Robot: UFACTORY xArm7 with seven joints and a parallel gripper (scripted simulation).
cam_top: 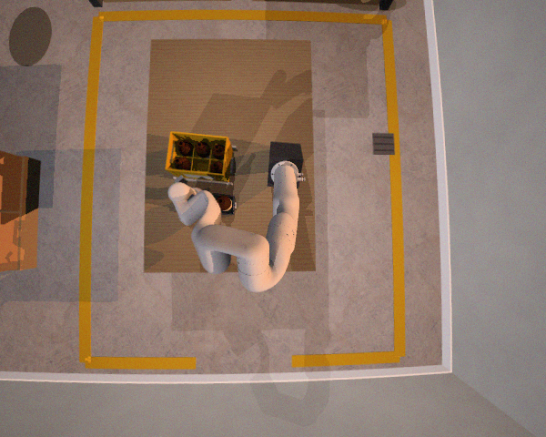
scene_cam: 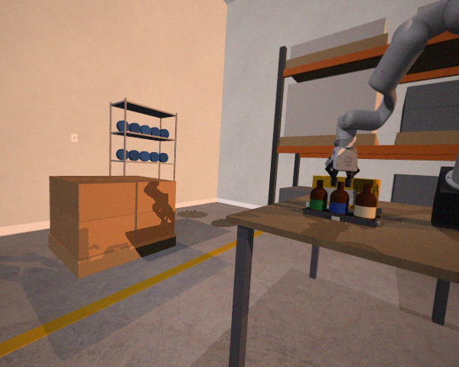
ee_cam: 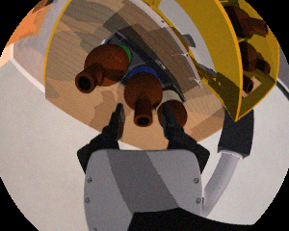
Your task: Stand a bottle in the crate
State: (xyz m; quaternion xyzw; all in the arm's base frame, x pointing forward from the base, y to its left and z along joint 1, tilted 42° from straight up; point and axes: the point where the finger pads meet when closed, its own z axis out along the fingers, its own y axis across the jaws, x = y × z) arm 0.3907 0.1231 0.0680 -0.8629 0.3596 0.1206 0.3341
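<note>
My hand is 14 cm above the dark tray. Also, from my hand: yellow crate 2 cm ahead, 23 cm to the right, 7 cm below.
</note>
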